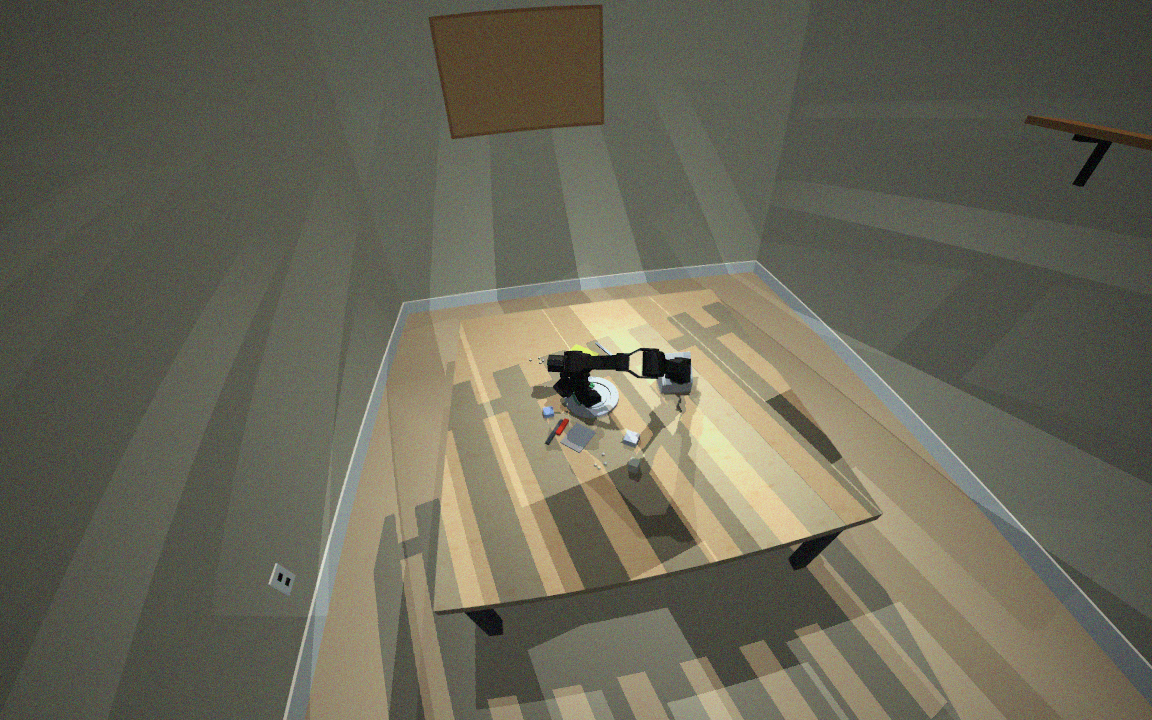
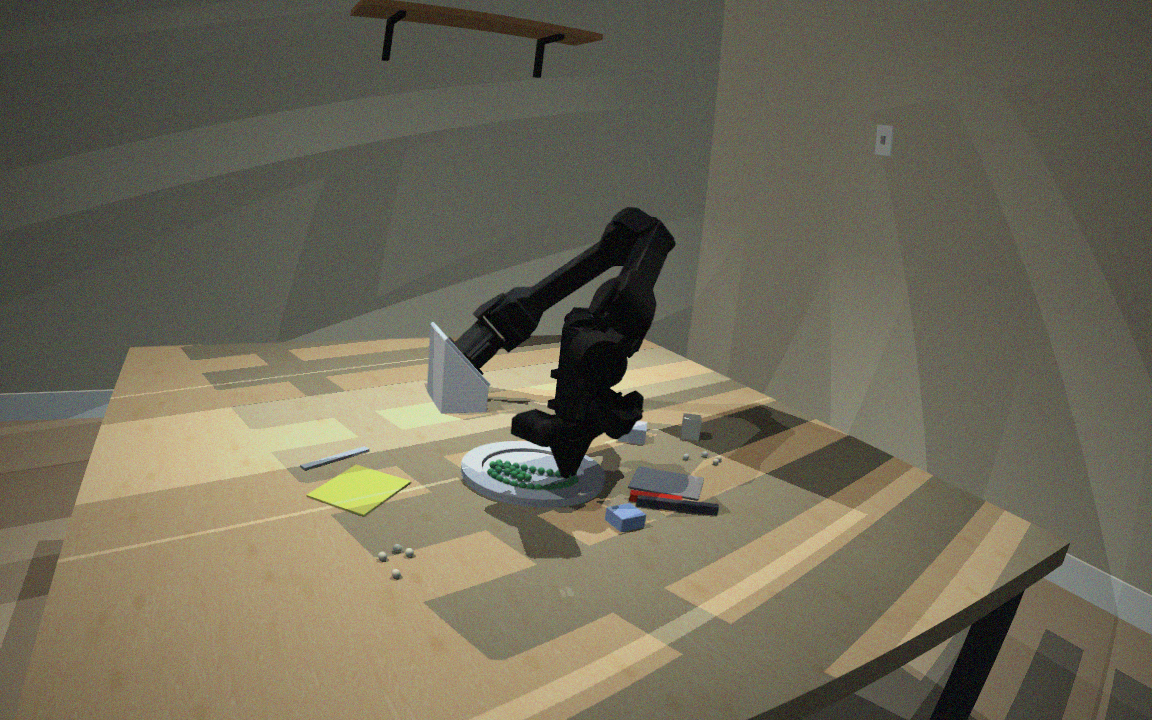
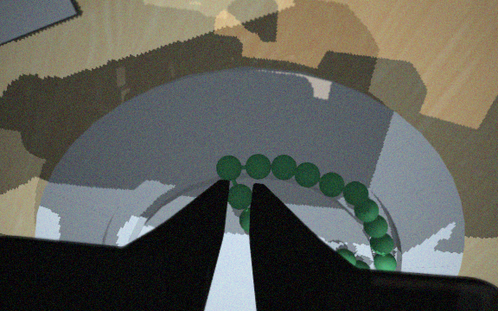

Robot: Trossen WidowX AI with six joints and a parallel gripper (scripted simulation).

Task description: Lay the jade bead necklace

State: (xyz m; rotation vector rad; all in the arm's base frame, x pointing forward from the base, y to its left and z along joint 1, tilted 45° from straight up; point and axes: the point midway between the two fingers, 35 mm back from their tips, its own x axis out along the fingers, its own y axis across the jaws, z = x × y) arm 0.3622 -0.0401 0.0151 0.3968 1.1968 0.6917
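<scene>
Right now the round grey bead board is 5 cm behind my gripper tip, 3 cm to the right of it and 1 cm below it. From my gripper tip the other things lie so: grey plate (14 cm to the left, 5 cm ahead, 1 cm below); then blue block (12 cm ahead, 1 cm to the left, 1 cm below); then red and black pen (10 cm ahead, 9 cm to the left, 1 cm below).
</scene>
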